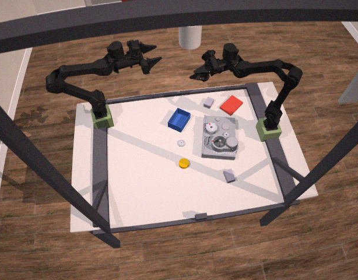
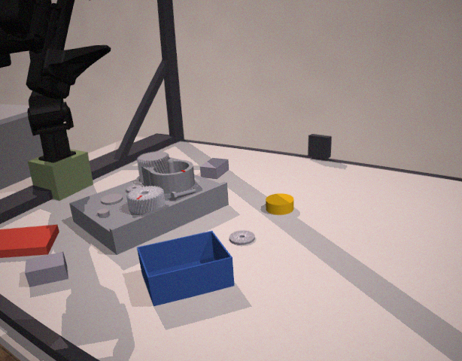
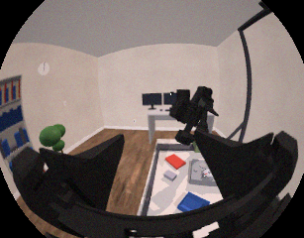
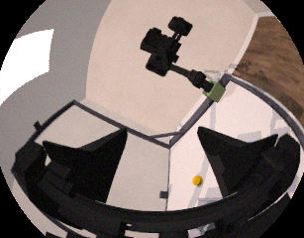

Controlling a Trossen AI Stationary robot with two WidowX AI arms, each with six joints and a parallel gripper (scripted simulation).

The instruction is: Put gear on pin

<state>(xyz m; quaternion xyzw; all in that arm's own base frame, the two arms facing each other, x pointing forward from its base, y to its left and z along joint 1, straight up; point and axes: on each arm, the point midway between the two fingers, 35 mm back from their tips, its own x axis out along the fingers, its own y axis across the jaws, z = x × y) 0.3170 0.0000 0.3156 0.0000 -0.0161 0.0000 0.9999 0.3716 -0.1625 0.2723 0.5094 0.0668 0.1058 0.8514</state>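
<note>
Right now my right hand is 10 cm past the gear, 9 cm to the left of it and 30 cm above it. The rest, counted from my right hand: yellow disc (29 cm behind, 4 cm to the left, 34 cm below); blue bin (4 cm behind, 9 cm to the left, 34 cm below); red slab (10 cm ahead, 21 cm to the right, 34 cm below).
</note>
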